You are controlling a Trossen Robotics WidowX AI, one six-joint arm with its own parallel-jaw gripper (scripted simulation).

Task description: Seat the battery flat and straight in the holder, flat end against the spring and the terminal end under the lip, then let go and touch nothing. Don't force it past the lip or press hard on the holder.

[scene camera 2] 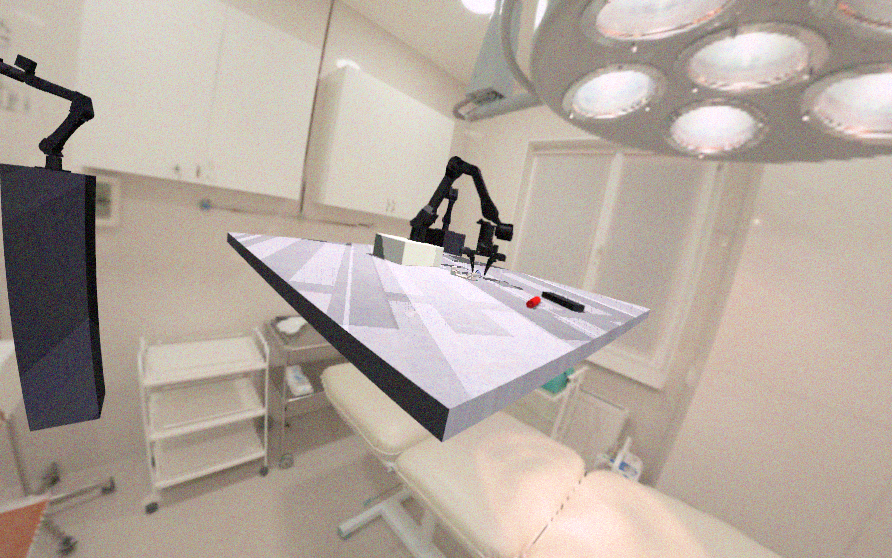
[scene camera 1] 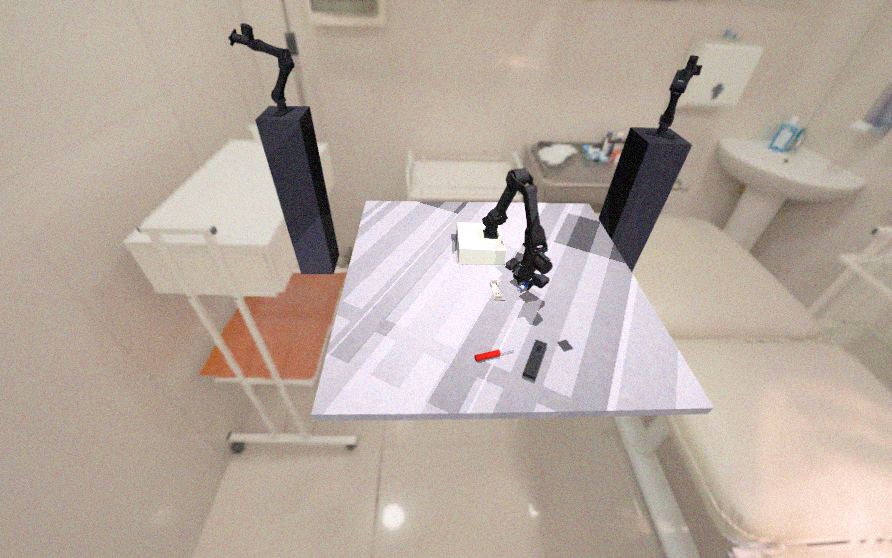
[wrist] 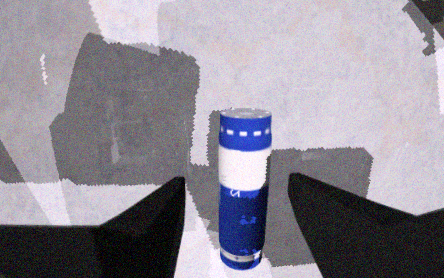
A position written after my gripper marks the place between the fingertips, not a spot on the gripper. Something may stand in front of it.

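Note:
I see my gripper (scene camera 1: 523, 287), and I see my gripper (scene camera 2: 478, 274) too. The wrist view also shows it, my own gripper (wrist: 237, 185).

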